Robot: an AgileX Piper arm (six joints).
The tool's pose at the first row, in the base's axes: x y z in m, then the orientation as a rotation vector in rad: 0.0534 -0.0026 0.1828 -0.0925 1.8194 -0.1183
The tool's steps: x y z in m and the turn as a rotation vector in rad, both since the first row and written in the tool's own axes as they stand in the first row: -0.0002 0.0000 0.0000 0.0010 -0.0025 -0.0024; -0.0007 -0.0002 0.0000 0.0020 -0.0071 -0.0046; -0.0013 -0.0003 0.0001 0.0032 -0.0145 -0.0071; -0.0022 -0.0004 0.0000 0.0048 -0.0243 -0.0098; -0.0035 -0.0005 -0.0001 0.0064 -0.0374 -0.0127; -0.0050 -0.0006 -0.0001 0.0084 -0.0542 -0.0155; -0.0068 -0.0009 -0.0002 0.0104 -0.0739 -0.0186; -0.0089 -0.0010 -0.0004 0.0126 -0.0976 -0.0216; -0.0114 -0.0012 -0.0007 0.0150 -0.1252 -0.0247; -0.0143 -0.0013 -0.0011 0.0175 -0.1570 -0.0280
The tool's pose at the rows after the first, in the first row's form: 0.0534 -0.0026 0.1830 -0.0941 1.8168 -0.1207; 0.0536 -0.0027 0.1835 -0.0956 1.8120 -0.1229; 0.0538 -0.0027 0.1841 -0.0973 1.8045 -0.1253; 0.0539 -0.0027 0.1850 -0.0991 1.7945 -0.1280; 0.0542 -0.0027 0.1863 -0.1011 1.7812 -0.1306; 0.0545 -0.0026 0.1877 -0.1030 1.7642 -0.1332; 0.0549 -0.0026 0.1895 -0.1052 1.7443 -0.1358; 0.0552 -0.0025 0.1916 -0.1073 1.7204 -0.1382; 0.0556 -0.0023 0.1941 -0.1095 1.6925 -0.1406; 0.0559 -0.0021 0.1970 -0.1119 1.6605 -0.1429
